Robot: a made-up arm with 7 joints. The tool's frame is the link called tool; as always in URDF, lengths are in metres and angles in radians. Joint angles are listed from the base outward. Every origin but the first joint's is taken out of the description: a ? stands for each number. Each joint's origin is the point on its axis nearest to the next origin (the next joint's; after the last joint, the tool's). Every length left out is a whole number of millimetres.
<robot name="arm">
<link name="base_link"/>
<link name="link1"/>
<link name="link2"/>
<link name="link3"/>
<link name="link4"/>
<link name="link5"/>
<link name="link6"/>
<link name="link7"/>
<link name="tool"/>
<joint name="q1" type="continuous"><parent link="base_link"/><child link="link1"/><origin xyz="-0.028 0 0.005" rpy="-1.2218 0 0"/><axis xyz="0 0 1"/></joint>
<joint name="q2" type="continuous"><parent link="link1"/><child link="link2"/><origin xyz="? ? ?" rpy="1.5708 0 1.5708"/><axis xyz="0 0 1"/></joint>
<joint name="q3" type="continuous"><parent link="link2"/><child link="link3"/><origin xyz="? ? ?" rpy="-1.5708 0 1.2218"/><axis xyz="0 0 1"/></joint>
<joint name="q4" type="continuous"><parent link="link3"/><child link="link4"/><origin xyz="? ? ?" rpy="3.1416 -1.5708 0"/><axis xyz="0 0 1"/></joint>
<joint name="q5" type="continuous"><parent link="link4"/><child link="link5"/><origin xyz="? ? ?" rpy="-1.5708 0 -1.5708"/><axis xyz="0 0 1"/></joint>
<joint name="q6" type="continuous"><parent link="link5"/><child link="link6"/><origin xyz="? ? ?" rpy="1.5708 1.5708 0"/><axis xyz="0 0 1"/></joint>
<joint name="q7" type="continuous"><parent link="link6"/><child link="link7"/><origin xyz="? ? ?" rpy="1.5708 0 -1.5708"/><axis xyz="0 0 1"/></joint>
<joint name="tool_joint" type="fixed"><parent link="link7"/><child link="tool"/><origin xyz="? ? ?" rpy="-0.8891 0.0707 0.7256"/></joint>
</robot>
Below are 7 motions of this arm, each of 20 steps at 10 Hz.
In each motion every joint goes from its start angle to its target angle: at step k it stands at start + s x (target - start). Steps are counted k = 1, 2, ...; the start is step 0. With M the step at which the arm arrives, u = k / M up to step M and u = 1 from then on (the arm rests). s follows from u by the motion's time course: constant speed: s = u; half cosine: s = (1 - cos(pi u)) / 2; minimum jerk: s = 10 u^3 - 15 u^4 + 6 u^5.
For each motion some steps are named. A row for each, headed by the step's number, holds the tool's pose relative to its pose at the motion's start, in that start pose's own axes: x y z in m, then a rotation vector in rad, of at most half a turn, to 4 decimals.
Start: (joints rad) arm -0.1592 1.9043 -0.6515 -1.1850 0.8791 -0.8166 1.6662
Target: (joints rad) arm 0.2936 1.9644 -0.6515 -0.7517 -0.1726 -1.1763 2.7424
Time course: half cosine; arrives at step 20
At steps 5, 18, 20:
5: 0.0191 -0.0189 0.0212 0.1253 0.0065 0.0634
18: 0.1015 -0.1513 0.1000 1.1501 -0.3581 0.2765
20: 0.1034 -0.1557 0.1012 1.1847 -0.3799 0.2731

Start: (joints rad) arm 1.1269 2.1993 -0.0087 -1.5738 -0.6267 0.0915 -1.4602
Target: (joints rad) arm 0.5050 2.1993 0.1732 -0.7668 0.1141 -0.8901 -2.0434
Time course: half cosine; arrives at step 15
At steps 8, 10, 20:
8: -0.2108 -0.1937 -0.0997 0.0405 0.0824 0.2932
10: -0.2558 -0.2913 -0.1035 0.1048 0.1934 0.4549
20: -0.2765 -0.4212 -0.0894 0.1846 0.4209 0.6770

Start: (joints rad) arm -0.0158 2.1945 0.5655 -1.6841 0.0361 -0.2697 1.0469
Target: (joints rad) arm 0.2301 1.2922 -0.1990 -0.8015 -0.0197 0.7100 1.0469
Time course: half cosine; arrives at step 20
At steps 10, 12, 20:
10: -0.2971 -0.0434 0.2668 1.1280 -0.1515 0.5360
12: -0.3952 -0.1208 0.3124 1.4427 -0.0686 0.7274
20: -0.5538 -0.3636 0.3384 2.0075 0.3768 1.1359

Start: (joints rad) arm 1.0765 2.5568 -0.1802 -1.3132 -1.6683 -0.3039 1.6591
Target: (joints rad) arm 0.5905 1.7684 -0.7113 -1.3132 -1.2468 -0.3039 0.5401
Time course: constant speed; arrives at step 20
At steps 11, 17, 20:
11: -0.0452 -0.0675 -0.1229 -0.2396 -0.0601 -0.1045
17: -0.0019 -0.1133 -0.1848 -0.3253 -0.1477 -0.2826
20: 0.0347 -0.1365 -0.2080 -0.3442 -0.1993 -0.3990

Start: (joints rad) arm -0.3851 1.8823 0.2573 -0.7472 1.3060 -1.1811 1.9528
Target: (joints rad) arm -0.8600 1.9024 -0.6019 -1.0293 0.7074 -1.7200 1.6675
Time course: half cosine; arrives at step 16
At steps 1, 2, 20:
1: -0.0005 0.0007 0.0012 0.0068 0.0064 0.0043
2: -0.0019 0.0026 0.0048 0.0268 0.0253 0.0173
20: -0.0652 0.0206 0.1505 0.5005 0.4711 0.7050

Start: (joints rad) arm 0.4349 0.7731 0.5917 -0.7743 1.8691 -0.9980 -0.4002
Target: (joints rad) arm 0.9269 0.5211 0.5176 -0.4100 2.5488 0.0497 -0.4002
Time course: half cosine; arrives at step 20
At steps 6, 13, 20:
6: 0.0617 0.0432 0.0594 0.2390 0.1191 0.0441
13: 0.2703 0.0987 0.1797 0.7942 0.1622 0.1558
20: 0.3968 0.0909 0.2208 1.0031 0.0547 0.2199

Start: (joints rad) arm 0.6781 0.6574 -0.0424 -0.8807 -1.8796 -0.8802 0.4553
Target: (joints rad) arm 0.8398 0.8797 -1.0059 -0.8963 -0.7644 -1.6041 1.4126
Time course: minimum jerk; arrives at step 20
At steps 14, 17, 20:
14: -0.0177 -0.0866 -0.1981 -1.2764 -0.8632 0.5059
17: -0.0335 -0.1156 -0.2281 -1.4952 -0.9612 0.6648
20: -0.0369 -0.1218 -0.2337 -1.5374 -0.9790 0.6976

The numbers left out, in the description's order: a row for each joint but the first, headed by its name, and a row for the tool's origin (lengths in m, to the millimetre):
q2: -0.015 -0.01 0
q3: 0.15 -0.041 0
q4: -0.032 0.009 0
q5: -0.451 -0.041 0
q6: -0.006 -0.019 0
q7: -0.002 0.003 0
tool: 0.012 -0.009 0

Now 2 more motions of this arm.
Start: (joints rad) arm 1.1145 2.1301 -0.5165 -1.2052 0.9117 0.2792 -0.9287
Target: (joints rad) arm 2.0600 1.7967 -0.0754 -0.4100 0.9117 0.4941 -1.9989
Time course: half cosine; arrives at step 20
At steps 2, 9, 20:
2: -0.0071 0.0016 -0.0030 -0.0019 0.0340 0.0007
9: -0.1440 0.0102 -0.0338 -0.1045 0.6059 0.0188
20: -0.3725 -0.0421 0.0376 -0.5099 1.4571 0.0761

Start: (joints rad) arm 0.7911 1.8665 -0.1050 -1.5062 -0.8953 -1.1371 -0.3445
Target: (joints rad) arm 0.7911 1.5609 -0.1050 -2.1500 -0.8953 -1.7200 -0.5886
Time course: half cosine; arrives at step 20
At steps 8, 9, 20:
8: 0.0633 0.0851 0.0051 0.0533 -0.0657 -0.4322
9: 0.0794 0.1015 0.0092 0.0679 -0.0733 -0.5282
20: 0.2180 0.1902 0.0691 0.1968 -0.0474 -1.2524

